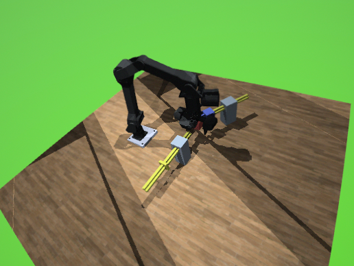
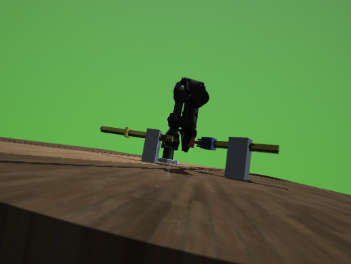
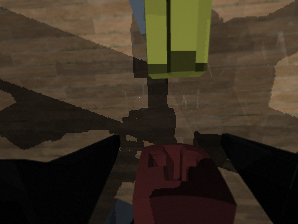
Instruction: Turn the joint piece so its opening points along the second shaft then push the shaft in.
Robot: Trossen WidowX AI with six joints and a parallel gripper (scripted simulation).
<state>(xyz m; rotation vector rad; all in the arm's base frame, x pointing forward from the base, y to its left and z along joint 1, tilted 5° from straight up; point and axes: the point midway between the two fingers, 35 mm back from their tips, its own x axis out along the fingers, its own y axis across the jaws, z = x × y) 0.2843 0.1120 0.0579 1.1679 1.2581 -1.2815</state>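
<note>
Right now my gripper tip is 20 mm to the right of the red joint piece and 40 mm below it.
</note>
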